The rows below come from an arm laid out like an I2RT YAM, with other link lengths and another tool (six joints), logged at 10 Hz.
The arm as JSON. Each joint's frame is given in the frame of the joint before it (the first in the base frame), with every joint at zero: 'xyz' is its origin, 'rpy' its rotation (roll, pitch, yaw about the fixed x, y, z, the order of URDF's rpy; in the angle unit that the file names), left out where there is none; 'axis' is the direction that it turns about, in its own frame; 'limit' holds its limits. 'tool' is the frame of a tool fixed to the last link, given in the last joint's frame.
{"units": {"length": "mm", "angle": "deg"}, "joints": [
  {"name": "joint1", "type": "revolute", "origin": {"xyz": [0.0, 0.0, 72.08], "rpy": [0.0, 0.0, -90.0]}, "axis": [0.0, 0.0, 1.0], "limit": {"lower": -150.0, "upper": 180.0}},
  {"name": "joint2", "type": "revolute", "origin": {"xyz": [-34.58, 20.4, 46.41], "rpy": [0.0, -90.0, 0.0]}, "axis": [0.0, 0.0, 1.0], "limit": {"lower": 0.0, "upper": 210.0}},
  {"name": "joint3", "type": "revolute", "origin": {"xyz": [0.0, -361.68, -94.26], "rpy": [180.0, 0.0, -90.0]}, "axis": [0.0, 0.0, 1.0], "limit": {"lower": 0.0, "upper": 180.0}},
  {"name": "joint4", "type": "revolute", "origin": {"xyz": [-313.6, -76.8, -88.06], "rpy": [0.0, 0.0, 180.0]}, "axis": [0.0, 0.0, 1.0], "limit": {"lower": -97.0, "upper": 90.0}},
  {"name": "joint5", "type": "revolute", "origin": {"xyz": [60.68, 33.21, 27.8], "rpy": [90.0, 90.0, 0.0]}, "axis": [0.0, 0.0, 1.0], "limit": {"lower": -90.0, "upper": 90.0}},
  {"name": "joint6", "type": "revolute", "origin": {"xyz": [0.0, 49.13, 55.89], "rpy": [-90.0, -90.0, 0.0]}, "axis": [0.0, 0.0, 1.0], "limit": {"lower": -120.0, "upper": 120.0}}
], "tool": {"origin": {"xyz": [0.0, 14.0, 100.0], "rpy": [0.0, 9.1, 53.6]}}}
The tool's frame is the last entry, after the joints.
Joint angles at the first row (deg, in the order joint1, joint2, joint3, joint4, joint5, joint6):
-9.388 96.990 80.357 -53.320 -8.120 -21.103
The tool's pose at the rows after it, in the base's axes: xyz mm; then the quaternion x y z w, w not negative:
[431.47, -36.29, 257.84, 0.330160, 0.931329, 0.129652, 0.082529]
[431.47, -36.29, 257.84, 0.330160, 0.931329, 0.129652, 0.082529]
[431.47, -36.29, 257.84, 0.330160, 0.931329, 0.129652, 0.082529]
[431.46, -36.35, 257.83, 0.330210, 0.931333, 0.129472, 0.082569]
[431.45, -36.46, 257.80, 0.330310, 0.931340, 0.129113, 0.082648]
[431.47, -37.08, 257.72, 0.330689, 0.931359, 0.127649, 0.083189]
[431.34, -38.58, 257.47, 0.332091, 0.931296, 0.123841, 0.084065]
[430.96, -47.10, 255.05, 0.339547, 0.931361, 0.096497, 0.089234]
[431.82, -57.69, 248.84, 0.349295, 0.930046, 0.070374, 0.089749]
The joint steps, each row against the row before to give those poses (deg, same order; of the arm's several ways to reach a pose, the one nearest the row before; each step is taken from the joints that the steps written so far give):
0.001 0.001 0.001 0.000 0.000 -0.022
0.000 0.000 0.000 0.000 0.000 0.000
0.000 0.000 0.000 0.000 0.000 0.000
-0.001 -0.001 0.000 -0.001 0.022 0.000
0.000 0.000 -0.002 0.001 0.044 0.000
-0.021 0.000 0.001 0.022 0.175 -0.021
-0.044 0.000 -0.001 0.000 0.459 -0.001
0.000 0.131 0.001 0.044 3.300 0.001
-0.328 0.722 -0.022 0.152 3.016 0.021

